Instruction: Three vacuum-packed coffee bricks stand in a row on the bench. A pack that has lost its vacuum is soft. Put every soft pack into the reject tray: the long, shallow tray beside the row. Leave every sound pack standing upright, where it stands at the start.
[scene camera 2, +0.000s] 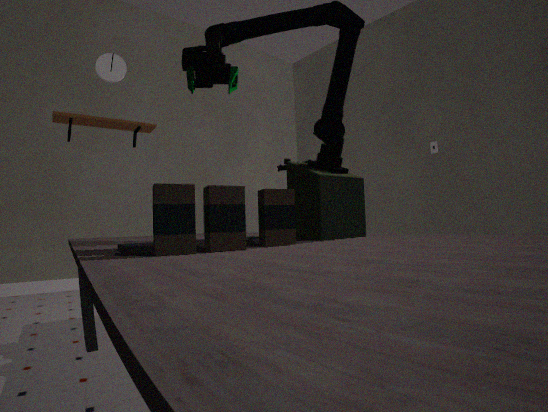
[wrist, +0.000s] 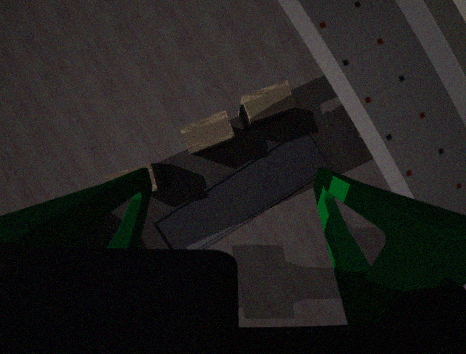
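Where they show: gripper, fingertip midpoint: (scene camera 2: 210, 91) (wrist: 232, 177); arm's base, origin of the base link: (scene camera 2: 327, 169).
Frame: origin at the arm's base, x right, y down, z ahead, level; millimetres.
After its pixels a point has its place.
Note:
Three coffee bricks stand upright in a row on the bench: the left brick (scene camera 2: 173, 218) @(x -52, y 155, z 555 mm) (wrist: 267, 102) @(x -30, y 87, z 543 mm), the middle brick (scene camera 2: 224, 218) @(x -64, y 157, z 444 mm) (wrist: 209, 131) @(x -42, y 87, z 434 mm) and the right brick (scene camera 2: 276, 217) @(x -62, y 157, z 293 mm) (wrist: 153, 179) @(x -27, y 88, z 310 mm). Each is brown with a dark band in the scene view. In the wrist view, a finger hides much of the right brick. Which pack is soft cannot be told by eye. The long, dark reject tray (scene camera 2: 134, 248) @(x 42, y 217, z 612 mm) (wrist: 250, 189) @(x 97, y 224, z 442 mm) lies alongside the row, mostly hidden behind the bricks in the scene view; its visible floor is bare. My gripper (scene camera 2: 211, 91) @(x 29, y -172, z 427 mm) (wrist: 232, 177) @(x 29, y -172, z 427 mm) is open and empty, high above the row.
The arm stands on a dark green block (scene camera 2: 342, 207) @(x -83, y 133, z 42 mm) beyond the right brick. The bench (scene camera 2: 325, 320) @(x -480, y 227, z 631 mm) ends at a dark edge on the left, with the speckled floor (scene camera 2: 50, 360) (wrist: 395, 100) below. A wall shelf (scene camera 2: 102, 122) hangs at the back left.

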